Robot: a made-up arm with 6 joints. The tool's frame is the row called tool. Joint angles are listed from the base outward.
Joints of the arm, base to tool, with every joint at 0 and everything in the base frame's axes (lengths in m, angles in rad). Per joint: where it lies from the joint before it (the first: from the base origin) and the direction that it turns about. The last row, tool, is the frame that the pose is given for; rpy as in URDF.
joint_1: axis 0 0 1 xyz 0 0 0.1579
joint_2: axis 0.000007 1 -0.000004 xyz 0 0 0
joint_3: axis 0.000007 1 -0.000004 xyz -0.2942 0 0.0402
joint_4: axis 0.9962 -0.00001 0.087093 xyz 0.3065 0 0.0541
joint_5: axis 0.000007 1 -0.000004 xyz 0 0 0
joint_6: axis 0.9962 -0.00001 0.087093 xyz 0.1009 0 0.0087
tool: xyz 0 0 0 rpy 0 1.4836 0
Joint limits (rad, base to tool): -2.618..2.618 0..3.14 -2.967..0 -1.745..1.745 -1.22..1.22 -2.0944..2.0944
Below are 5 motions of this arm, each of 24 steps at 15 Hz.
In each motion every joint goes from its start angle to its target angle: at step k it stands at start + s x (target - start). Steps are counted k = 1, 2, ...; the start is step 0. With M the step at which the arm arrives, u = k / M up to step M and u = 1 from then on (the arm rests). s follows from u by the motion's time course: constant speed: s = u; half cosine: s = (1 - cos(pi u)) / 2; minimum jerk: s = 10 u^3 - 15 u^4 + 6 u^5.
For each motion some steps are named. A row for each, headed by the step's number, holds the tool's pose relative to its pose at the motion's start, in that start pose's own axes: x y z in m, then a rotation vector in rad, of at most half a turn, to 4 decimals.
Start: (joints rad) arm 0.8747 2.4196 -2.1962 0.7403 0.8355 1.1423
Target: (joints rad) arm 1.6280 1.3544 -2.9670 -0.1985 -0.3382 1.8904
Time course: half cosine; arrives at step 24
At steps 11, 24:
11: 0.3260 0.1185 -0.3142 -1.0629 0.1451 -0.3511
24: 0.3311 -0.1562 -0.8788 -2.5177 1.0651 -0.1841

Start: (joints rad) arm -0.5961 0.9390 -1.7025 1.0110 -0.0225 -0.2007
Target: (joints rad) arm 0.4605 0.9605 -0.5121 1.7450 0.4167 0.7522
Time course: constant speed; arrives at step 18
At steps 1, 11, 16, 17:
1: 0.0271 -0.0142 0.0005 0.0212 0.0987 0.1361
11: 0.2907 -0.0467 -0.1411 0.5378 1.0673 1.3015
16: 0.3506 -0.0325 -0.2859 1.0718 1.4845 1.6281
17: 0.3544 -0.0316 -0.3168 1.2037 1.5527 1.6602

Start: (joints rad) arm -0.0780 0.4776 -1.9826 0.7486 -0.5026 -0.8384
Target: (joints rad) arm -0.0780 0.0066 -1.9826 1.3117 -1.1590 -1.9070
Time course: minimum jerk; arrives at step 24
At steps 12, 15, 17, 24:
12: -0.1457 -0.0699 -0.0398 0.4353 -0.1858 -0.1877
15: -0.1984 -0.1032 -0.0720 0.6434 -0.1607 -0.2501
17: -0.2236 -0.1209 -0.0925 0.7502 -0.1179 -0.2772
24: -0.2511 -0.1421 -0.1203 0.8692 -0.0379 -0.3039

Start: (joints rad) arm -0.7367 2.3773 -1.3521 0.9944 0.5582 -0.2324
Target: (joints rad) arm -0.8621 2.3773 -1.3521 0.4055 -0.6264 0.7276
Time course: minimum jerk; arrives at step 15
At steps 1, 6, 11, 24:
1: -0.0004 -0.0003 -0.0001 0.0015 -0.0031 0.0015
6: -0.0469 -0.0256 -0.0159 0.1014 -0.3870 0.1607
11: -0.1138 -0.0397 -0.0741 -0.1331 -1.0562 0.3148
24: -0.1228 -0.0378 -0.0894 -0.2520 -1.1717 0.3215

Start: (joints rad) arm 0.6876 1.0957 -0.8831 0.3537 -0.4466 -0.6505
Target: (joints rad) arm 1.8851 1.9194 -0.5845 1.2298 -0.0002 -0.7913
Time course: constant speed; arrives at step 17
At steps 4, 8, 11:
4: 0.0750 0.1266 -0.0106 -0.3395 0.3190 0.1395
8: 0.1362 0.2435 -0.0820 -0.6650 0.6487 0.1670
11: 0.1750 0.3053 -0.1651 -0.8804 0.8940 0.1142

